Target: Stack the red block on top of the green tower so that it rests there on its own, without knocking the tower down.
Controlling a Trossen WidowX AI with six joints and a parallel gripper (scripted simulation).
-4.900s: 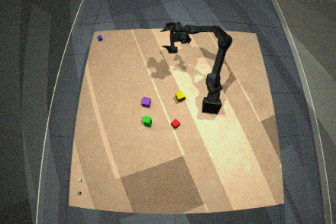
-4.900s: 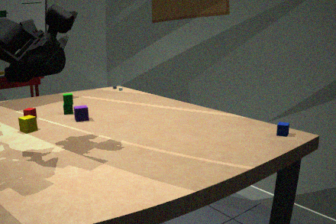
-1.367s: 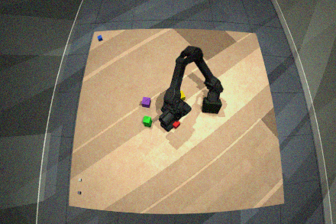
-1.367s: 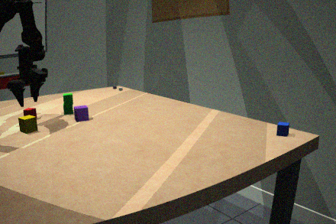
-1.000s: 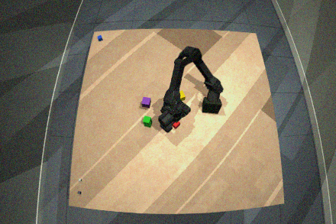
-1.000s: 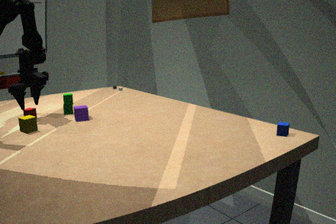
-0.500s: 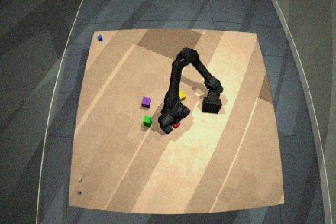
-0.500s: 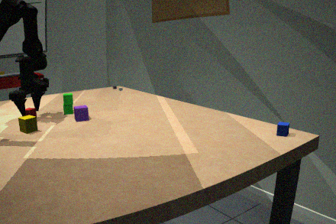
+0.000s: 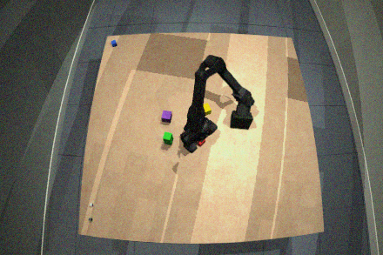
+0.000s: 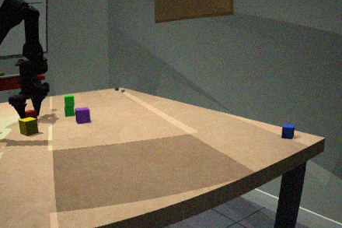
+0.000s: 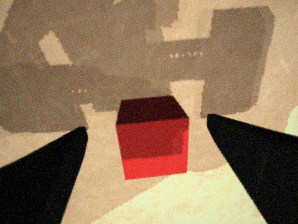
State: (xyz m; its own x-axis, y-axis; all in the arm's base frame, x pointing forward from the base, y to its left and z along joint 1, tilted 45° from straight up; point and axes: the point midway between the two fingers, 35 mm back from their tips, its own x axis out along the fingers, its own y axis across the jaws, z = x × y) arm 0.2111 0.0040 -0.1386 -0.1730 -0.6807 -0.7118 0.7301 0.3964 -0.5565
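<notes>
Right now the purple block is 170 mm ahead of my gripper tip, 150 mm to the right of it and 20 mm above it. Round my gripper tip: blue block: 710 mm to the right, 520 mm ahead, 10 mm above; yellow block: 180 mm to the right, 40 mm behind, 20 mm above; red block: 10 mm above.
</notes>
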